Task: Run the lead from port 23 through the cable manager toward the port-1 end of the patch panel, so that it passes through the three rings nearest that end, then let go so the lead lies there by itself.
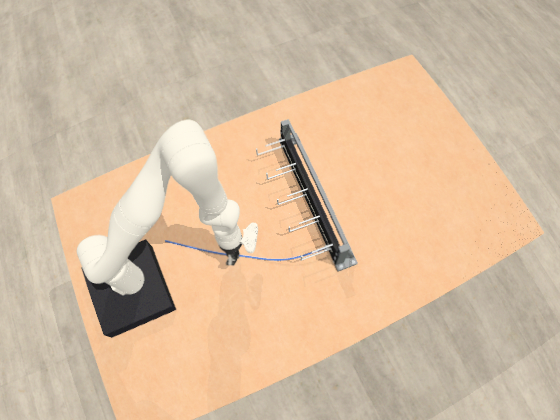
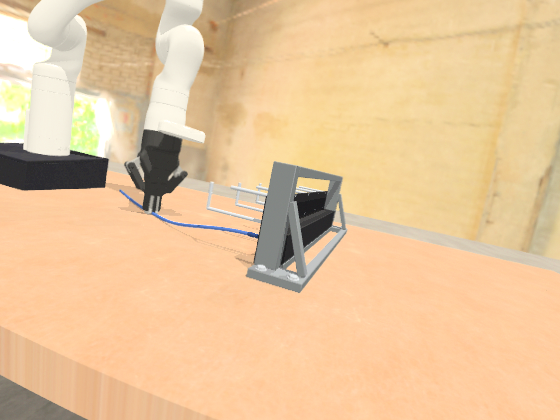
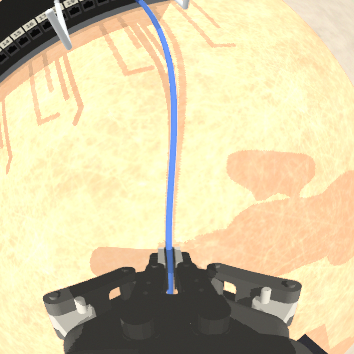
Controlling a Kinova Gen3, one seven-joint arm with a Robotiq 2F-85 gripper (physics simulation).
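The blue lead point(image 1: 272, 259) point(image 2: 190, 225) point(image 3: 173, 130) runs from the near end of the patch panel point(image 1: 312, 192) point(image 2: 274, 220) point(image 3: 20, 15) out over the table in a gentle curve. My gripper point(image 1: 231, 261) point(image 2: 152, 211) point(image 3: 168, 256) is shut on the lead, low over the table, some way from the panel; a free stretch of lead trails beyond the fingers toward the robot base. The cable manager's wire rings point(image 1: 292, 199) point(image 2: 234, 215) point(image 3: 59, 31) stick out from the panel's front. The held stretch is outside them. Whether the lead passes through the ring nearest its plug is unclear.
The black robot base point(image 1: 150, 280) point(image 2: 55, 172) stands on the table point(image 1: 400, 150) point(image 2: 400, 325) behind the lead's free end. The panel's grey stand has a foot point(image 2: 275, 281) bolted down at its near end. The row of rings reaches toward the panel's far end.
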